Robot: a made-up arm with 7 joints. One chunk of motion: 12 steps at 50 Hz.
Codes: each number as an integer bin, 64 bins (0 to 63) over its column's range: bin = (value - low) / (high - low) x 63, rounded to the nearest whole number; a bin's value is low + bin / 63 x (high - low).
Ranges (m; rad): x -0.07..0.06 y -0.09..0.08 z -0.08..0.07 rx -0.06..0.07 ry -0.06..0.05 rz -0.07..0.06
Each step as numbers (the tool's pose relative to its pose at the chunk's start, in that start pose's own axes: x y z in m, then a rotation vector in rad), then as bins.
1 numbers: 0.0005 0.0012 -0.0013 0.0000 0.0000 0.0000
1 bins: 34 34 33 29 34 34
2 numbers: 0.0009 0.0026 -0.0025 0.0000 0.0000 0.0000
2 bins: 34 34 33 29 34 34
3 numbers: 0.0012 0.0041 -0.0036 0.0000 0.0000 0.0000
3 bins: 35 35 32 29 34 34
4 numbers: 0.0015 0.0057 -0.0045 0.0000 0.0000 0.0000
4 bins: 35 35 32 29 34 34
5 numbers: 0.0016 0.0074 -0.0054 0.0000 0.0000 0.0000
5 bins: 35 36 31 29 34 34
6 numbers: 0.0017 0.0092 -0.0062 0.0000 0.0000 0.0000
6 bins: 35 37 31 29 34 34
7 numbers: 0.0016 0.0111 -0.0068 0.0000 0.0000 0.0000
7 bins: 35 37 31 29 34 34
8 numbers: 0.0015 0.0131 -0.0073 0.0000 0.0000 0.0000
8 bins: 35 38 31 29 34 34
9 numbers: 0.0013 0.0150 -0.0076 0.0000 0.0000 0.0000
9 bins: 35 39 30 29 34 34
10 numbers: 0.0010 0.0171 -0.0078 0.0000 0.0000 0.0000
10 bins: 34 40 30 29 34 34
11 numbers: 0.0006 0.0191 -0.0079 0.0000 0.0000 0.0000
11 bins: 34 40 30 29 34 34
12 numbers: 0.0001 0.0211 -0.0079 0.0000 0.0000 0.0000
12 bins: 34 41 30 29 34 34
